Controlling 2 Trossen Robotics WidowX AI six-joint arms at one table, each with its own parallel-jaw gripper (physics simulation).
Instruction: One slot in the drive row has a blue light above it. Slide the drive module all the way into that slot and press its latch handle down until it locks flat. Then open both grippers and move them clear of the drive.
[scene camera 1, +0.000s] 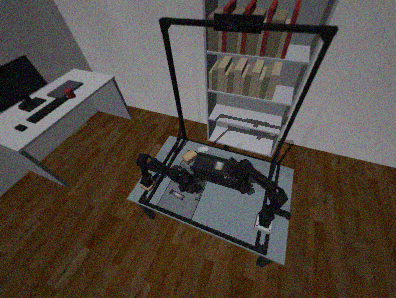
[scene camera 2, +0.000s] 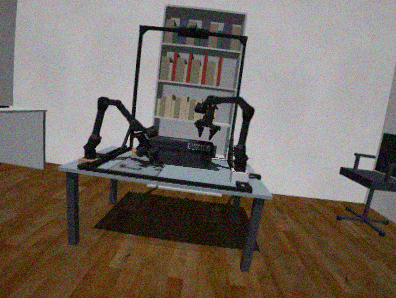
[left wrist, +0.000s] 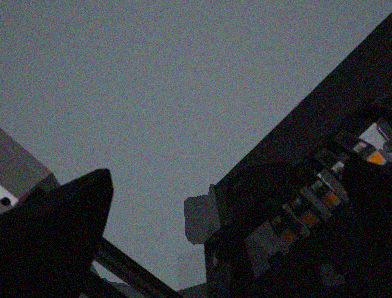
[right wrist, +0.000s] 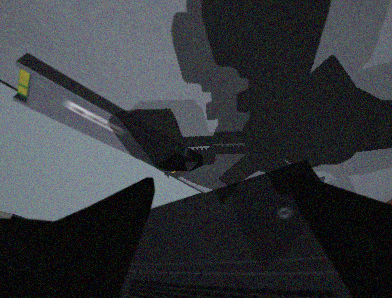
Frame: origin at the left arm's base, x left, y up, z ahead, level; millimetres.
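Seen in the pictures: left gripper, fingertip midpoint: (scene camera 2: 204, 138) (left wrist: 227, 175); right gripper, fingertip midpoint: (scene camera 1: 194, 183) (scene camera 2: 152, 159) (right wrist: 221, 182); left arm's base, origin of the base link: (scene camera 1: 264, 222) (scene camera 2: 239, 170); right arm's base, origin of the base link: (scene camera 1: 147, 183) (scene camera 2: 89, 158).
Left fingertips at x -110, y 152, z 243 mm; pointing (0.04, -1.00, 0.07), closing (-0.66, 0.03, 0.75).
Observation:
Offsets run from my left fingertips to a thing's top centre. "pt": to the spot under its first point. Level surfaces: height alone.
The black drive chassis {dy -49, dx -152, dz +153 mm} (scene camera 1: 208, 168) (scene camera 2: 176, 151) (left wrist: 298, 148) stands at the back middle of the table. Its drive row shows in the left wrist view with orange lights and one small blue light {pt dy -53, dx -87, dz -29 mm} (left wrist: 275, 262). The drive module {dy -213, dx +143, dz +431 mm} (scene camera 1: 177, 194) (scene camera 2: 130, 166) (right wrist: 91, 116) lies flat on a dark grey mat {dy -222 mm} (scene camera 1: 179, 208) in front of the chassis's left end. My right gripper (scene camera 1: 190, 187) (scene camera 2: 145, 151) (right wrist: 221, 182) is open and empty, low beside that end and close to the module. My left gripper (scene camera 1: 246, 189) (scene camera 2: 207, 134) is open and empty, hanging above the chassis's right part.
A small cardboard box {dy -163, dx -230, dz +484 mm} (scene camera 1: 190, 155) (scene camera 2: 135, 151) and a white item {dy -223, dx -382, dz +418 mm} (scene camera 1: 203, 148) lie behind the chassis. A tall black frame (scene camera 1: 170, 74) (scene camera 2: 136, 88) rings the table. A bookshelf (scene camera 1: 210, 97) stands behind, and a side desk (scene camera 1: 93, 88) at the left.

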